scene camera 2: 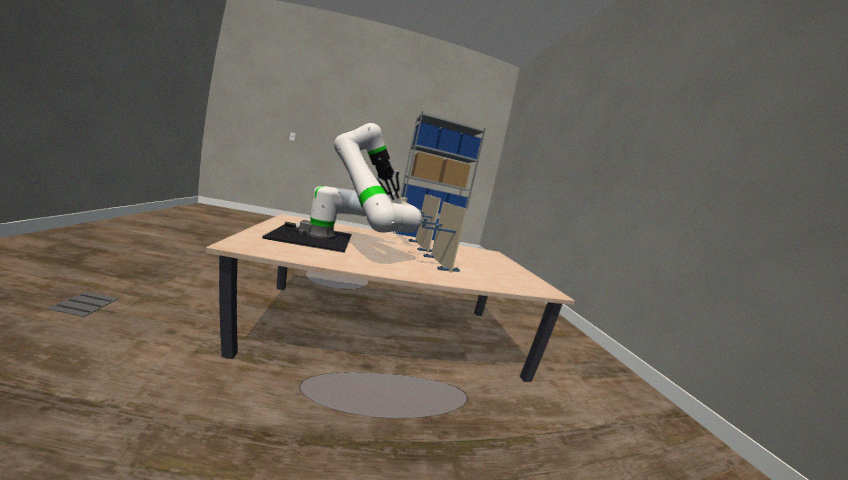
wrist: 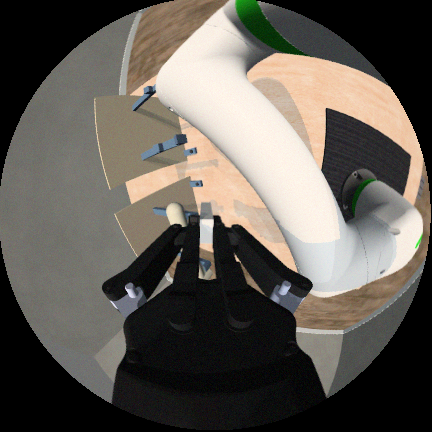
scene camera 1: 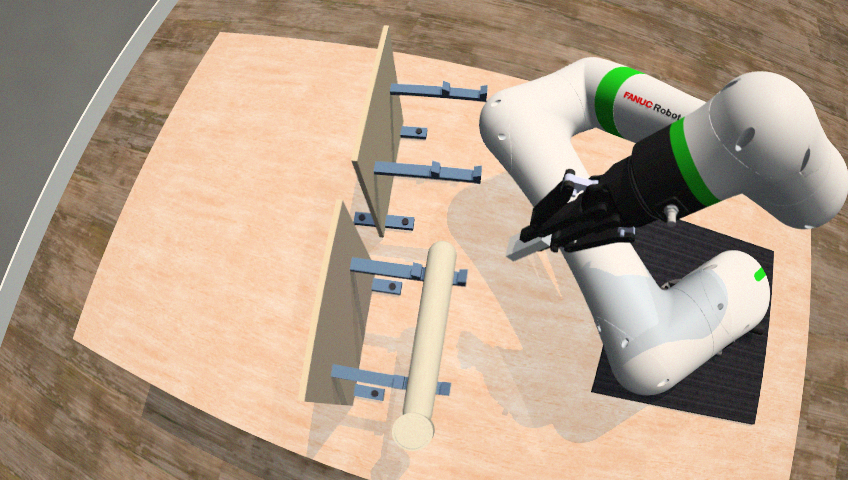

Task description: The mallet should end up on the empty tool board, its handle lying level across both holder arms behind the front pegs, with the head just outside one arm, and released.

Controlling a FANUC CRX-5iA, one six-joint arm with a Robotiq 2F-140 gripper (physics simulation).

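Where they show: gripper, fingertip midpoint: (wrist: 205,210) (scene camera 1: 511,249); arm's base, origin of the base link: (scene camera 2: 320,235) (wrist: 359,193).
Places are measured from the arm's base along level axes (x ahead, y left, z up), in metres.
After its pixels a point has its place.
The pale mallet (scene camera 1: 432,315) @[x 0.441, y 0.154, z 0.227 m] (wrist: 175,212) @[x 0.440, y 0.063, z 0.220 m] lies across both blue arms of the lower tool board (scene camera 1: 333,333) @[x 0.558, y 0.215, z 0.213 m] (wrist: 135,220) @[x 0.575, y 0.107, z 0.253 m] in scene camera 1, between the middle blocks and the front pegs. Its round head (scene camera 1: 412,430) @[x 0.418, y 0.304, z 0.250 m] is just outside the lower arm. The empty tool board (scene camera 1: 380,130) @[x 0.608, y -0.106, z 0.185 m] (scene camera 2: 453,223) @[x 0.619, y -0.166, z 0.205 m] (wrist: 132,142) @[x 0.605, y -0.091, z 0.193 m] stands upright beside it, with two bare blue holder arms (scene camera 1: 416,89) @[x 0.581, y -0.204, z 0.178 m] (scene camera 1: 410,169) @[x 0.542, y -0.056, z 0.177 m]. My gripper (scene camera 1: 528,243) @[x 0.367, y 0.039, z 0.222 m] (scene camera 2: 395,195) @[x 0.367, y 0.039, z 0.222 m] (wrist: 205,210) @[x 0.367, y 0.039, z 0.222 m] is shut with nothing between its fingers. It is above the table, to the robot side of the boards, apart from the mallet.
The robot's own white arm (scene camera 1: 547,148) @[x 0.352, y -0.117, z 0.240 m] (scene camera 2: 357,166) @[x 0.142, y -0.190, z 0.371 m] (wrist: 250,130) @[x 0.299, y -0.079, z 0.235 m] bends close to the empty board's front. The base stands on a black mat (scene camera 1: 714,249) @[x -0.061, y -0.161, z 0.002 m] (wrist: 370,140) @[x -0.001, y -0.158, z 0.002 m]. Small blue feet (scene camera 1: 398,223) @[x 0.569, y -0.028, z 0.003 m] fix the boards to the table (scene camera 1: 208,178) @[x 1.007, y -0.016, z -0.009 m] (scene camera 2: 505,276) @[x 0.956, y -0.179, z -0.009 m].
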